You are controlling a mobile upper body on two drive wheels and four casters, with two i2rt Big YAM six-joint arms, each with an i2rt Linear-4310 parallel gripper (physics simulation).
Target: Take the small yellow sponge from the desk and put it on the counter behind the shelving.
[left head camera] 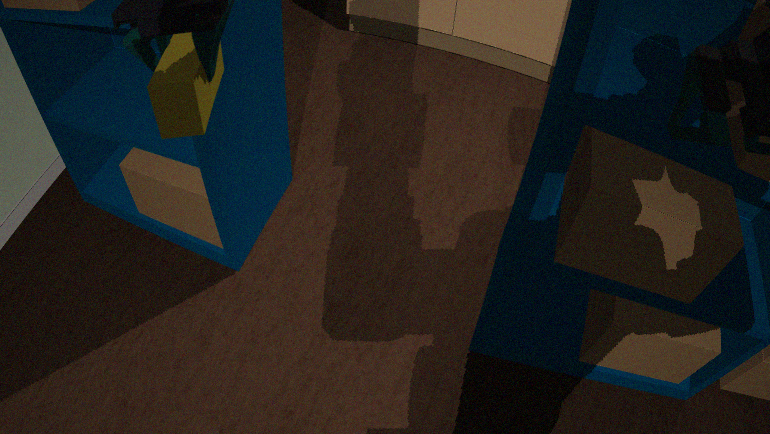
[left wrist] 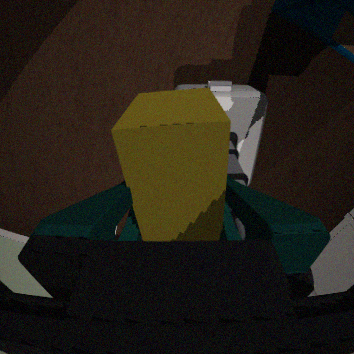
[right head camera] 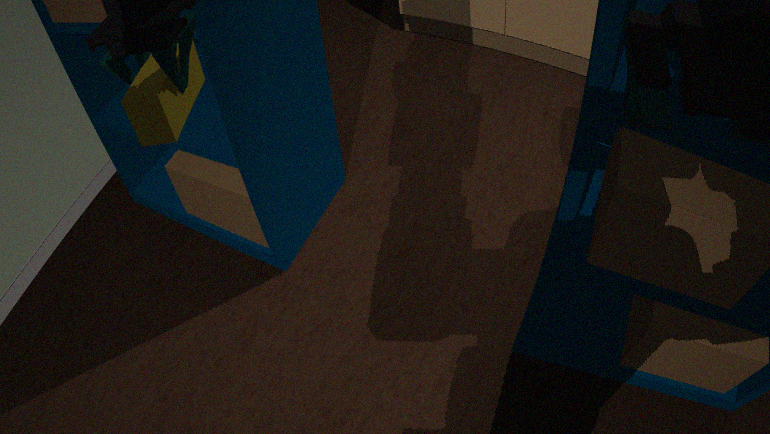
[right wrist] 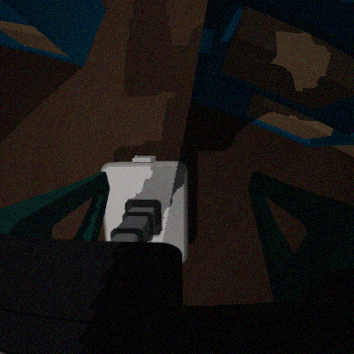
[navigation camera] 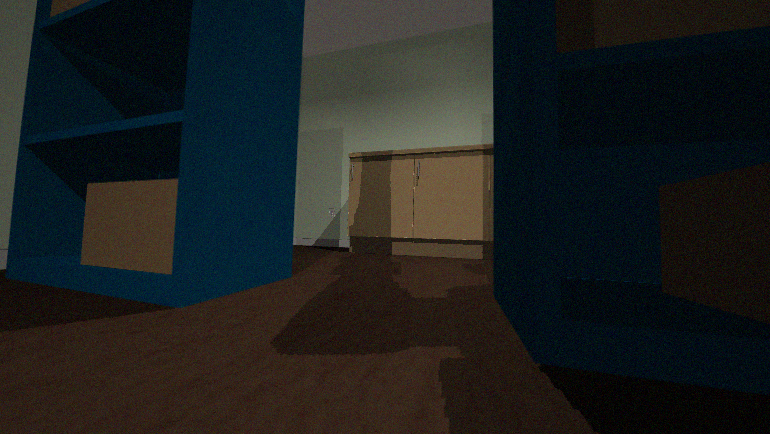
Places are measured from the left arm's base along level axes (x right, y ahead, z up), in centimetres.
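Pixels of known places: left gripper, between the fingertips: (left wrist: 178, 178) (right head camera: 166, 91); right gripper, between the fingertips: (left head camera: 710, 137) (right head camera: 681, 123) (right wrist: 178, 179).
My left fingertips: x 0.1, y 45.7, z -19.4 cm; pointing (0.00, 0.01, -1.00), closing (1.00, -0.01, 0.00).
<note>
For each thing: its top centre in the pictures, then the offset to it from my left fingertips. "pt": a spot on its surface instead.
- yellow sponge, centre of its top: (left wrist: 179, 218) (left head camera: 184, 50) (right head camera: 157, 65) dx +0.0, dy +0.0, dz +3.6 cm
- left blue shelving unit, a spot on its surface: (left head camera: 248, 134) (right head camera: 291, 134) pt dx -17.9, dy +75.9, dz -76.5 cm
The yellow sponge (left head camera: 177, 110) (right head camera: 145, 119) (left wrist: 172, 165) is a block held in the air between the fingers of my left gripper (left head camera: 183, 72) (right head camera: 156, 83) (left wrist: 178, 178), which is shut on it. In both head views it hangs in front of the left blue shelving unit (left head camera: 248, 134) (right head camera: 291, 134) (navigation camera: 239, 161). My right gripper (right wrist: 178, 179) is wide open with no object between its fingers. The wooden counter (left head camera: 496, 26) (right head camera: 544, 21) (navigation camera: 452, 199) stands beyond the gap between the shelving units. Its top shows as a thin edge in the navigation view. The desk does not show.
A second blue shelving unit (left head camera: 517, 258) (right head camera: 555, 258) (navigation camera: 523, 161) stands at the right. Cardboard boxes (left head camera: 172, 199) (navigation camera: 129, 226) sit on the shelves. A brown floor passage runs between the units. My white base (left wrist: 250, 125) (right wrist: 125, 185) shows in the wrist views.
</note>
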